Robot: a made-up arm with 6 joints. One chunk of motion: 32 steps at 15 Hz.
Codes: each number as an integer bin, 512 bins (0 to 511) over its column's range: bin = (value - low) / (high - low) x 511, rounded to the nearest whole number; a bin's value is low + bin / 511 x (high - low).
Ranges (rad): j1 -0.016..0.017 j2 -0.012..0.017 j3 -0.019..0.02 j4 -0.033..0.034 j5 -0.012..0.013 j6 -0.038..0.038
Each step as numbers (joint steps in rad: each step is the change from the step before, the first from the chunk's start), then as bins.
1 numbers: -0.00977 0.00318 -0.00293 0.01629 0.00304 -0.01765
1 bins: 96 267 211 376 307 137
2 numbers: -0.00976 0.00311 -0.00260 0.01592 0.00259 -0.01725
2 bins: 97 266 215 373 298 140
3 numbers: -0.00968 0.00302 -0.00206 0.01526 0.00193 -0.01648
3 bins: 98 265 222 368 285 145
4 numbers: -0.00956 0.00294 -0.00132 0.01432 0.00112 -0.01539
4 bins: 100 263 232 361 268 152
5 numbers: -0.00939 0.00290 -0.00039 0.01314 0.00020 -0.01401
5 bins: 102 263 244 352 249 161
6 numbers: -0.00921 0.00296 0.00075 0.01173 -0.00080 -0.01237
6 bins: 105 264 259 341 229 172
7 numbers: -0.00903 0.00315 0.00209 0.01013 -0.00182 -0.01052
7 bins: 108 267 276 329 208 185
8 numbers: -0.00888 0.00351 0.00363 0.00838 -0.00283 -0.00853
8 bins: 110 273 297 316 187 198
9 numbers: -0.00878 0.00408 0.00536 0.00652 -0.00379 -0.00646
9 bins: 112 283 319 301 168 212
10 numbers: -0.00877 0.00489 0.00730 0.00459 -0.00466 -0.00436
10 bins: 112 298 345 287 150 226
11 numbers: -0.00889 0.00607 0.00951 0.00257 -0.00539 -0.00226
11 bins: 110 318 374 271 135 240
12 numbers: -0.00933 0.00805 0.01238 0.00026 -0.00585 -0.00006
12 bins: 103 353 411 254 126 255
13 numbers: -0.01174 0.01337 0.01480 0.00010 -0.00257 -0.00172
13 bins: 66 447 443 252 193 244
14 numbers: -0.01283 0.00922 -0.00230 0.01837 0.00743 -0.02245
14 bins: 49 374 219 392 397 105
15 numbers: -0.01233 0.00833 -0.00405 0.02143 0.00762 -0.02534
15 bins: 57 358 196 415 401 85
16 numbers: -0.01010 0.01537 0.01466 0.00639 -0.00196 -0.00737
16 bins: 91 482 441 300 205 206
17 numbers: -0.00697 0.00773 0.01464 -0.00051 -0.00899 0.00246
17 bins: 140 348 441 248 62 272
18 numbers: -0.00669 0.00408 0.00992 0.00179 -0.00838 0.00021
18 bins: 144 283 379 265 74 257
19 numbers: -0.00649 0.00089 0.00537 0.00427 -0.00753 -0.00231
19 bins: 147 227 319 284 91 240
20 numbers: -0.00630 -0.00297 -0.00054 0.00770 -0.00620 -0.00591
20 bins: 150 159 242 310 119 216
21 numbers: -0.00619 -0.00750 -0.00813 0.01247 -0.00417 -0.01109
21 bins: 152 79 142 347 160 181
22 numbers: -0.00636 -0.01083 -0.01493 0.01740 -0.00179 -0.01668
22 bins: 149 21 53 384 209 143
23 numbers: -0.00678 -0.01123 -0.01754 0.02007 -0.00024 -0.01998
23 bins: 143 14 19 405 240 121
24 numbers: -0.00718 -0.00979 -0.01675 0.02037 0.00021 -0.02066
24 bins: 137 39 29 407 250 117
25 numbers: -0.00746 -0.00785 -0.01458 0.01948 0.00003 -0.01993
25 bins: 132 73 58 400 246 121
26 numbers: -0.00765 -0.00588 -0.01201 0.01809 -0.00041 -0.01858
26 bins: 129 108 92 390 237 131
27 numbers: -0.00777 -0.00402 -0.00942 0.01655 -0.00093 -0.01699
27 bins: 127 141 126 378 226 141
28 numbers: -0.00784 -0.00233 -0.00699 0.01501 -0.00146 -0.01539
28 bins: 126 170 157 366 215 152
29 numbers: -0.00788 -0.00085 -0.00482 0.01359 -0.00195 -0.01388
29 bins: 126 196 186 355 205 162
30 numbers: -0.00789 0.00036 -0.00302 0.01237 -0.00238 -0.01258
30 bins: 126 218 209 346 197 171
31 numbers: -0.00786 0.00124 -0.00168 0.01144 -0.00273 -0.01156
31 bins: 126 233 227 339 189 178
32 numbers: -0.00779 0.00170 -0.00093 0.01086 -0.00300 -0.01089
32 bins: 127 241 237 335 184 182
